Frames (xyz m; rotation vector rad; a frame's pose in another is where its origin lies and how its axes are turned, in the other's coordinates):
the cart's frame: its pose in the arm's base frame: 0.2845 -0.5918 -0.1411 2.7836 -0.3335 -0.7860
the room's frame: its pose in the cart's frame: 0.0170 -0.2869 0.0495 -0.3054 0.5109 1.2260
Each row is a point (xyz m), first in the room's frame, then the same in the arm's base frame.
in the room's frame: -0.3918 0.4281 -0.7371
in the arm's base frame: 0.0703 0.4250 0.2254
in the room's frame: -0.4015 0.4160 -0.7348
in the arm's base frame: 0.0764 0.4314 0.2124
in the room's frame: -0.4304 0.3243 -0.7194
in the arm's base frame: 0.1394 0.4475 0.1399
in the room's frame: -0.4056 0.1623 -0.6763
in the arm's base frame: 0.2724 0.4081 0.0427
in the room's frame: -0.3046 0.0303 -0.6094
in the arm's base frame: 0.3986 0.2941 -0.0138
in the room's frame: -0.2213 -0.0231 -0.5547
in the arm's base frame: 0.4551 0.1979 -0.0320
